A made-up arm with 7 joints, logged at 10 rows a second.
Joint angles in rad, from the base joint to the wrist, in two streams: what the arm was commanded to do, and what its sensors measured. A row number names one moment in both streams.
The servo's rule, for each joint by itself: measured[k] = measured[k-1] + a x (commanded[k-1-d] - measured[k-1]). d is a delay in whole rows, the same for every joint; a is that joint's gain. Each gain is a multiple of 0.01, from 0.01 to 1. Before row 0 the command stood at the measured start. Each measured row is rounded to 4 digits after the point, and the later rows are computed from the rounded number. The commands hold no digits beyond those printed.
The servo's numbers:
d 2
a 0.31 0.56 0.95 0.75 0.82 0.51 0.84
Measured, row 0: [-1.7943 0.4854 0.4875 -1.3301 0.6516 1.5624 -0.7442]
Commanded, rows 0 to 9: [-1.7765 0.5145 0.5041 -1.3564 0.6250 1.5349 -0.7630]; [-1.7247 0.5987 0.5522 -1.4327 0.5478 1.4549 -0.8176]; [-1.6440 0.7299 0.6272 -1.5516 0.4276 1.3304 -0.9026]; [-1.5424 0.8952 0.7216 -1.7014 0.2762 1.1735 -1.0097]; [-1.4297 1.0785 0.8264 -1.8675 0.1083 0.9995 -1.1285]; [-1.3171 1.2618 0.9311 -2.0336 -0.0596 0.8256 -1.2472]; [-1.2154 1.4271 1.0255 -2.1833 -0.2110 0.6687 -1.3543]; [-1.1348 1.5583 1.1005 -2.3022 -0.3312 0.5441 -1.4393]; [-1.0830 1.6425 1.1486 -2.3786 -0.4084 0.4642 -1.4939]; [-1.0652 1.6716 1.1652 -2.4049 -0.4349 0.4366 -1.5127]
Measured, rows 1 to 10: [-1.7943 0.4854 0.4875 -1.3301 0.6516 1.5624 -0.7442]; [-1.7943 0.4854 0.4875 -1.3301 0.6516 1.5624 -0.7442]; [-1.7888 0.5017 0.5033 -1.3498 0.6298 1.5484 -0.7600]; [-1.7689 0.5560 0.5498 -1.4120 0.5626 1.5007 -0.8084]; [-1.7302 0.6534 0.6233 -1.5167 0.4519 1.4138 -0.8875]; [-1.6720 0.7888 0.7167 -1.6552 0.3078 1.2912 -0.9901]; [-1.5969 0.9510 0.8209 -1.8144 0.1442 1.1424 -1.1064]; [-1.5102 1.1250 0.9256 -1.9788 -0.0229 0.9808 -1.2247]; [-1.4188 1.2942 1.0205 -2.1322 -0.1771 0.8216 -1.3336]; [-1.3308 1.4421 1.0965 -2.2597 -0.3035 0.6801 -1.4224]
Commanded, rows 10 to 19: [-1.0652 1.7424 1.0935 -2.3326 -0.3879 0.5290 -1.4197]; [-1.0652 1.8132 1.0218 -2.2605 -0.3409 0.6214 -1.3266]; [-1.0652 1.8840 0.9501 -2.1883 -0.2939 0.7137 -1.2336]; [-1.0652 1.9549 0.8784 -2.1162 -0.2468 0.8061 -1.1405]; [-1.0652 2.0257 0.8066 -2.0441 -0.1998 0.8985 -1.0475]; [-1.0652 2.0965 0.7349 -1.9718 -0.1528 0.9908 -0.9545]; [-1.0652 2.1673 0.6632 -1.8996 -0.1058 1.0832 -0.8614]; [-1.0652 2.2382 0.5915 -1.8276 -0.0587 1.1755 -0.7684]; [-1.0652 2.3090 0.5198 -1.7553 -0.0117 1.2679 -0.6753]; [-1.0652 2.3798 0.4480 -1.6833 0.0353 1.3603 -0.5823]
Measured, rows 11 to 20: [-1.2540 1.5543 1.1460 -2.3489 -0.3895 0.5700 -1.4825]; [-1.1955 1.6200 1.1642 -2.3909 -0.4267 0.5020 -1.5079]; [-1.1551 1.6885 1.0970 -2.3472 -0.3949 0.5158 -1.4338]; [-1.1272 1.7583 1.0256 -2.2822 -0.3506 0.5697 -1.3438]; [-1.1080 1.8287 0.9539 -2.2118 -0.3041 0.6431 -1.2512]; [-1.0947 1.8994 0.8822 -2.1401 -0.2571 0.7262 -1.1582]; [-1.0856 1.9701 0.8104 -2.0681 -0.2101 0.8141 -1.0652]; [-1.0793 2.0409 0.7387 -1.9959 -0.1631 0.9042 -0.9722]; [-1.0749 2.1117 0.6670 -1.9237 -0.1161 0.9955 -0.8791]; [-1.0719 2.1825 0.5953 -1.8516 -0.0690 1.0873 -0.7861]
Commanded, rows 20 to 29: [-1.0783 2.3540 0.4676 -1.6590 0.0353 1.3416 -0.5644]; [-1.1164 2.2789 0.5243 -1.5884 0.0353 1.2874 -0.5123]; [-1.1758 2.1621 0.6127 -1.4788 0.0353 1.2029 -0.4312]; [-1.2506 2.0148 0.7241 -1.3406 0.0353 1.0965 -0.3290]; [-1.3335 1.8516 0.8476 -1.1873 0.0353 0.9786 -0.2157]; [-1.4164 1.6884 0.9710 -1.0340 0.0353 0.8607 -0.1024]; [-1.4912 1.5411 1.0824 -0.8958 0.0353 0.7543 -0.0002]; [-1.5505 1.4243 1.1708 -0.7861 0.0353 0.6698 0.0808]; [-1.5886 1.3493 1.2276 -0.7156 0.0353 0.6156 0.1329]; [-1.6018 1.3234 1.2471 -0.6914 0.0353 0.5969 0.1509]
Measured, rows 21 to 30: [-1.0698 2.2533 0.5236 -1.7794 -0.0220 1.1794 -0.6930]; [-1.0684 2.3241 0.4518 -1.7073 0.0250 1.2717 -0.6000]; [-1.0715 2.3408 0.4668 -1.6711 0.0334 1.3073 -0.5701]; [-1.0854 2.3061 0.5214 -1.6091 0.0350 1.2972 -0.5215]; [-1.1134 2.2255 0.6081 -1.5114 0.0352 1.2491 -0.4456]; [-1.1559 2.1075 0.7183 -1.3833 0.0353 1.1713 -0.3477]; [-1.2110 1.9642 0.8411 -1.2363 0.0353 1.0730 -0.2368]; [-1.2747 1.8098 0.9645 -1.0846 0.0353 0.9647 -0.1239]; [-1.3418 1.6593 1.0765 -0.9430 0.0353 0.8574 -0.0200]; [-1.4065 1.5277 1.1661 -0.8253 0.0353 0.7617 0.0647]
